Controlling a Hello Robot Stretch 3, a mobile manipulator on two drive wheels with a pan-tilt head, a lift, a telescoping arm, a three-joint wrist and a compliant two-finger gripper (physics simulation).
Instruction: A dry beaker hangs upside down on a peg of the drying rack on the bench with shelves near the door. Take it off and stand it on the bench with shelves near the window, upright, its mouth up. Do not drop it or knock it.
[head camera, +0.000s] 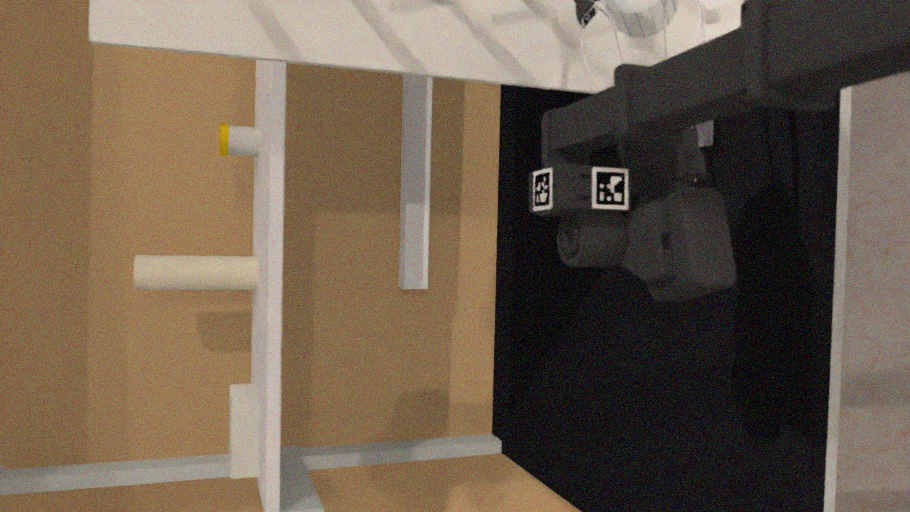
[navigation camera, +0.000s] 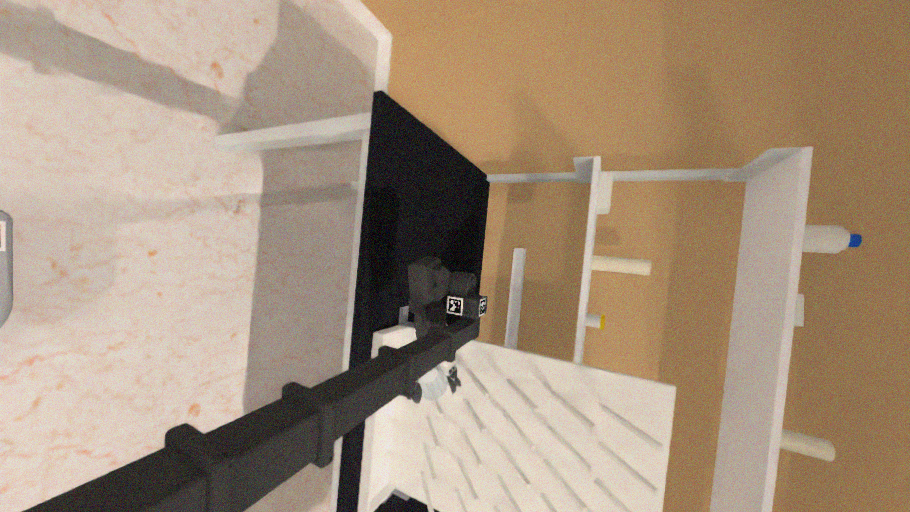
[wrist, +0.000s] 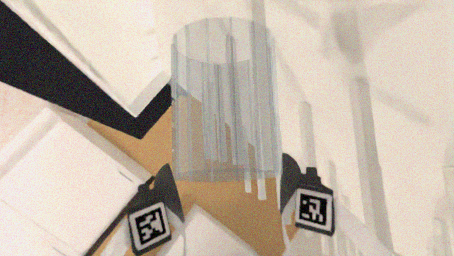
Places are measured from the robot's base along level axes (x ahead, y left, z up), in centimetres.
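Where they show: gripper, between the fingertips: (navigation camera: 434, 396) (wrist: 226, 178).
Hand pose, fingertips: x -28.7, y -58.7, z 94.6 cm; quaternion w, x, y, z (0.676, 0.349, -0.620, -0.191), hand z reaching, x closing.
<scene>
Things, the pixels of their top centre, and the offset from my fingertips. "pt": a spot on its surface instead. Level surfaces: height alone.
- clear beaker, centre of its top: (wrist: 286, 160) (navigation camera: 450, 384) dx +2.0, dy -3.6, dz +2.1 cm
- white drying rack, a spot on its surface: (head camera: 159, 25) pt dx +8.1, dy -11.8, dz +39.6 cm
- black bench top, height of its surface: dz -18.3 cm
- cream cylinder, a spot on its surface: (head camera: 194, 272) (navigation camera: 621, 265) pt dx +30.1, dy -58.9, dz +36.8 cm
- yellow-capped jar, a spot on its surface: (head camera: 243, 140) (navigation camera: 593, 321) pt dx +9.9, dy -58.1, dz +29.9 cm
- pale box, a spot on its surface: (head camera: 243, 429) pt dx +53.3, dy -54.7, dz +29.7 cm
- farther shelf, height of its surface: dz +71.2 cm
- blue-capped bottle, a spot on its surface: (navigation camera: 826, 238) pt dx +42.4, dy -56.6, dz +83.4 cm
The clear beaker (head camera: 642, 17) (navigation camera: 432, 385) (wrist: 225, 110) is at the pegs of the white drying rack (head camera: 159, 25) (navigation camera: 661, 401). In the wrist view it stands large at the centre, and pegs show through its wall. My gripper (navigation camera: 435, 383) (wrist: 226, 178) is shut on the beaker, one fingertip against each side near the beaker's lower end in the wrist view. In the head view one fingertip shows beside the beaker and the arm hides the other. Whether a peg is still inside the beaker is hard to tell. The window bench cannot be identified.
The black bench top (head camera: 604, 382) (navigation camera: 413, 171) lies beneath my wrist. A shelf (head camera: 268, 222) (navigation camera: 588, 254) beside the rack bears a cream cylinder (head camera: 194, 272) (navigation camera: 623, 265), a yellow-capped jar (head camera: 243, 140) (navigation camera: 593, 320) and a pale box (head camera: 243, 429). A farther shelf (navigation camera: 763, 318) bears a blue-capped bottle (navigation camera: 826, 238).
</scene>
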